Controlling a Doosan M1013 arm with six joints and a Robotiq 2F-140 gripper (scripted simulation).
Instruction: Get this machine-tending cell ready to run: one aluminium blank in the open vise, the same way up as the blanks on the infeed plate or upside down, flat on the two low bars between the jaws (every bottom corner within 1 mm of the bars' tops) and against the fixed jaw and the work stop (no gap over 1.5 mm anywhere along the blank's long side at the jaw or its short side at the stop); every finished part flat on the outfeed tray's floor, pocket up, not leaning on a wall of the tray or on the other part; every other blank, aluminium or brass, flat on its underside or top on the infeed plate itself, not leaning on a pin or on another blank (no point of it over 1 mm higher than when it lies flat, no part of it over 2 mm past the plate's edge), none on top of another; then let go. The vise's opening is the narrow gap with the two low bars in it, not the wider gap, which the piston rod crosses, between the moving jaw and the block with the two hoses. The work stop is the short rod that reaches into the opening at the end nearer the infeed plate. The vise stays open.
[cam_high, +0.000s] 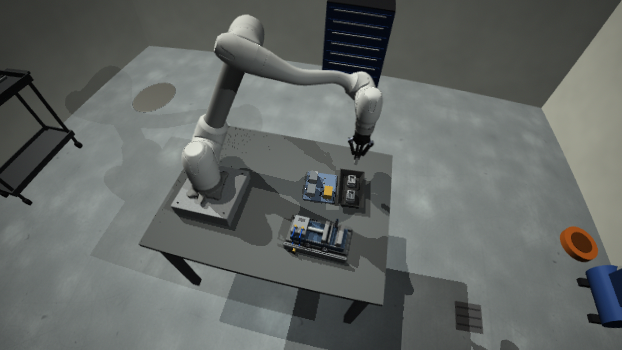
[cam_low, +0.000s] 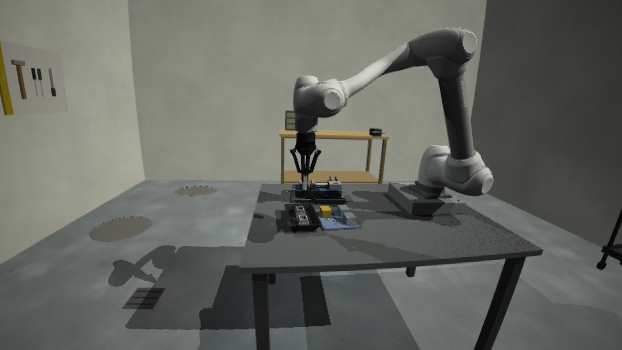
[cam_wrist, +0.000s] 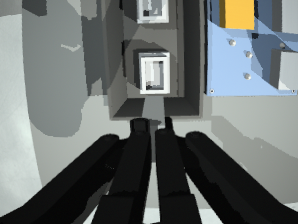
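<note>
Now: hand 210 mm past the aluminium blank and 180 mm above it. Round my hand: blue infeed plate: 210 mm below, 170 mm behind, 40 mm to the right; then brass blank: 180 mm below, 130 mm behind, 90 mm to the right; then piston rod: 350 mm to the right, 180 mm behind, 130 mm below.
</note>
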